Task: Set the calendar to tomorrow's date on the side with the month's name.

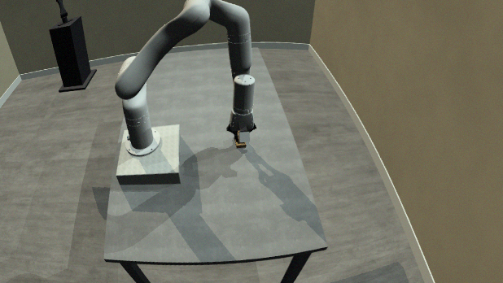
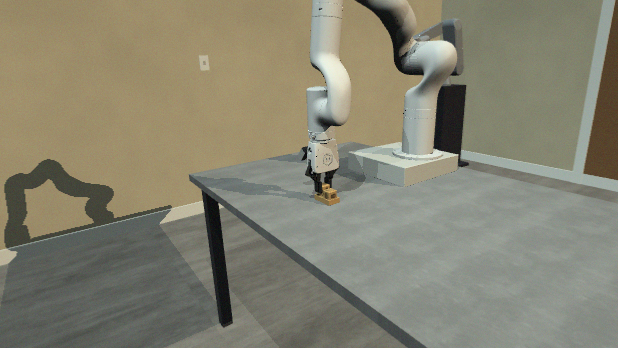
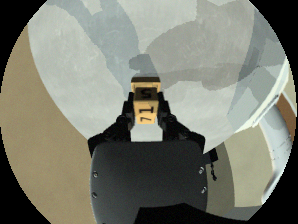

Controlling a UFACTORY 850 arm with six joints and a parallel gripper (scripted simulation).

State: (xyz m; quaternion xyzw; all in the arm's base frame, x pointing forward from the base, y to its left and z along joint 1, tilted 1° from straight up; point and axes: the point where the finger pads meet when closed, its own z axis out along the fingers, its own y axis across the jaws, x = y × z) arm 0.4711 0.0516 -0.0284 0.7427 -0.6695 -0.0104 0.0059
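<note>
Now: the small wooden calendar tray 20 mm to the left of my hand and 40 mm below it.
</note>
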